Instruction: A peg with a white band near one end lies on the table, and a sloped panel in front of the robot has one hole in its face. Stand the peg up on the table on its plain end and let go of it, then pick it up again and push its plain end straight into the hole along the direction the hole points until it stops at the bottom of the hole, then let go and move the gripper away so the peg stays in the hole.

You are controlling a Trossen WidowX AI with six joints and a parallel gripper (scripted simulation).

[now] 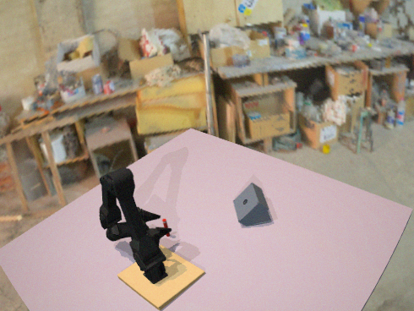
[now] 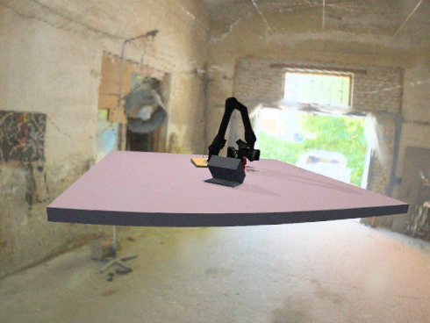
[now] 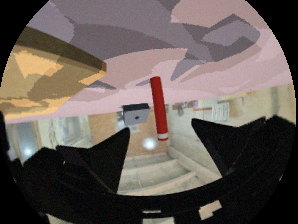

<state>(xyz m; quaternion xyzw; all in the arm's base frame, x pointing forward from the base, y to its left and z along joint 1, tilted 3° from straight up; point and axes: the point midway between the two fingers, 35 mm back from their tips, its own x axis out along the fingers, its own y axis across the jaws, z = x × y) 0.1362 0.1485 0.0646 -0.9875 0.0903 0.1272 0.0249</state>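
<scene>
My gripper tip is now 10 mm above the red peg. Round my gripper tip: sloped panel (290 mm ahead, 150 mm to the right, 10 mm below); then grey foot plate (300 mm ahead, 160 mm to the right, 60 mm below).
</scene>
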